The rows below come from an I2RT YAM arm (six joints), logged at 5 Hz.
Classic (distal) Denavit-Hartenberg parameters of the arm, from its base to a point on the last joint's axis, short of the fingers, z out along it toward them. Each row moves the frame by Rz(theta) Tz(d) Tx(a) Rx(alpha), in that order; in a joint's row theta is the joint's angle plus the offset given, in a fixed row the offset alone. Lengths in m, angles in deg.
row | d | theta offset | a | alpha
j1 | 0.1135 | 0 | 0.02 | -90
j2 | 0 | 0 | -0.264 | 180
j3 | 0 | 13.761 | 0.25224 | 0
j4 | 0 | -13.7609 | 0.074 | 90
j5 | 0 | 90 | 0 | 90
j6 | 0.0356 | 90 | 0 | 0
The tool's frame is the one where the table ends.
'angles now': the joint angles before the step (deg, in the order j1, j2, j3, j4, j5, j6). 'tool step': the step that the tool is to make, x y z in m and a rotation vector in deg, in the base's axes. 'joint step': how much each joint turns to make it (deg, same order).
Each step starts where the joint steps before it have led.
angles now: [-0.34, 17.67, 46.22, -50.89, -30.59, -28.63]
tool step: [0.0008, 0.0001, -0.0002, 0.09, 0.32, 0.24]
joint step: [-0.07, 0.26, 0.01, -0.09, -0.32, -0.05]
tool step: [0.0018, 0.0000, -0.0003, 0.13, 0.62, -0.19]
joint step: [0.17, 0.48, 0.00, 0.01, 0.29, 0.30]
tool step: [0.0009, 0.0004, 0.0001, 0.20, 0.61, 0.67]
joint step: [0.07, 0.48, 0.18, -0.35, -0.63, -0.07]
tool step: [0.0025, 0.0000, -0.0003, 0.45, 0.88, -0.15]
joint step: [-0.03, 0.67, 0.00, 0.07, -0.07, 0.53]
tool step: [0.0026, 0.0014, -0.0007, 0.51, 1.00, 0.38]
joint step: [1.93, 0.60, -0.17, 0.45, 1.19, 1.30]
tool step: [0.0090, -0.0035, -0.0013, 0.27, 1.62, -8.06]
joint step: [0.33, 1.21, -0.57, 2.04, 7.50, 4.22]
